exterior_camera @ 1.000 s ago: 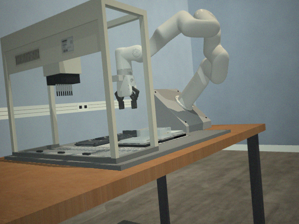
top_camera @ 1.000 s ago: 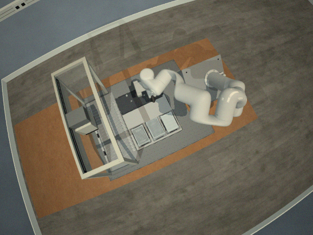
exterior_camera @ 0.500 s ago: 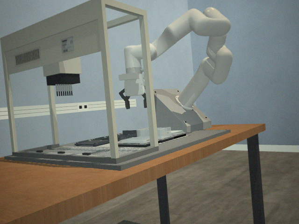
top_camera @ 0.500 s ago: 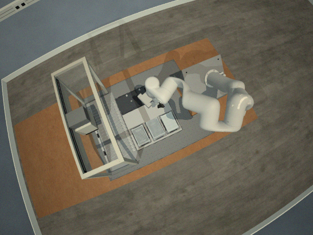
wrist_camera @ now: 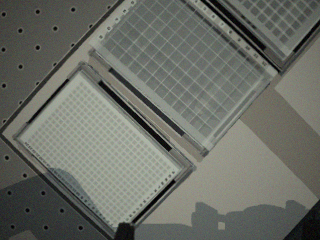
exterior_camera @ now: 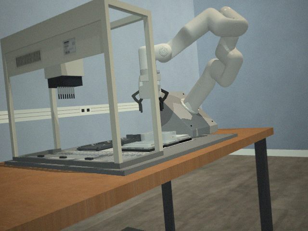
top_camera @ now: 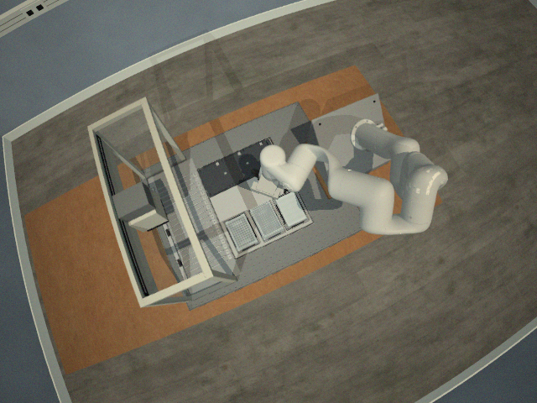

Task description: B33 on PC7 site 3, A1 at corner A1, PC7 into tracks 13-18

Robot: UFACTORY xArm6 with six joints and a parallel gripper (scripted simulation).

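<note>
Right now my hand is 130 mm above the 384-well plate B33, 80 mm to the right of it and 30 mm past it. Round my hand: 96-well plate B38: 190 mm ahead, 130 mm below, 70 mm to the left; then deep-well block B83: 120 mm below, 80 mm to the left, 80 mm ahead; then nest S1: 150 mm below, 80 mm to the left, 30 mm behind.
</note>
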